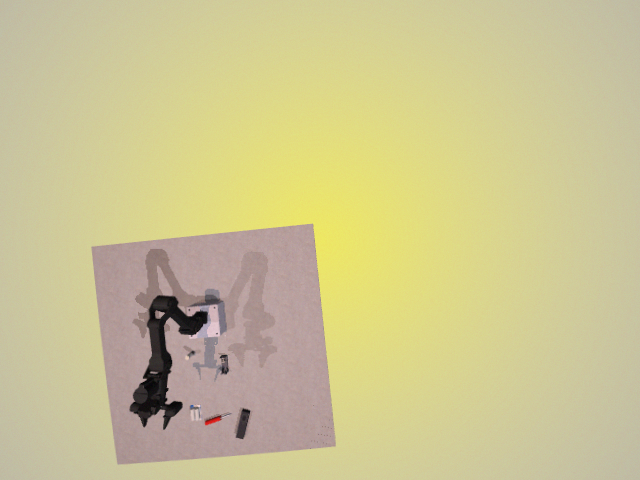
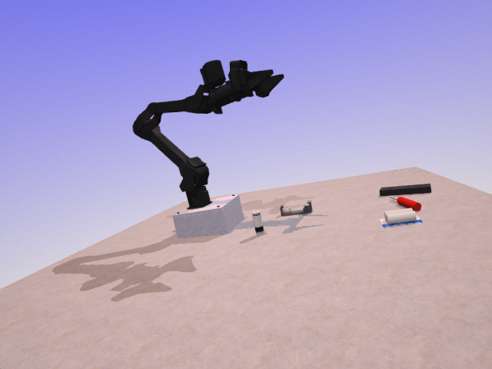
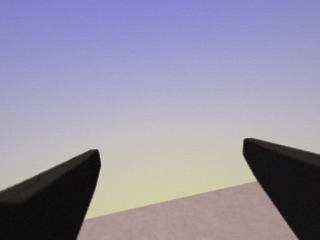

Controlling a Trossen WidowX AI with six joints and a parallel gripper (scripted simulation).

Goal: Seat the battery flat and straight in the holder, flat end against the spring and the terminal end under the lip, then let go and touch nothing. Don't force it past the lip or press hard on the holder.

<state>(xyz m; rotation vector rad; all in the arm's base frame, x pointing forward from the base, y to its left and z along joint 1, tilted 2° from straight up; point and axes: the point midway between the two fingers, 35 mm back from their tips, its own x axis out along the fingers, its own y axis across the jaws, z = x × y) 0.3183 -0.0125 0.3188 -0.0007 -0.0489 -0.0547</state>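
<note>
Right now my gripper tip is 38 cm above the battery, 11 cm past it and 6 cm to the left of it. The rest, counted from my gripper tip: black bar 39 cm below, 29 cm ahead, 24 cm to the left; then blue-edged card 40 cm below, 24 cm ahead, 4 cm to the right; then red-handled screwdriver 40 cm below, 26 cm ahead, 10 cm to the left.
</note>
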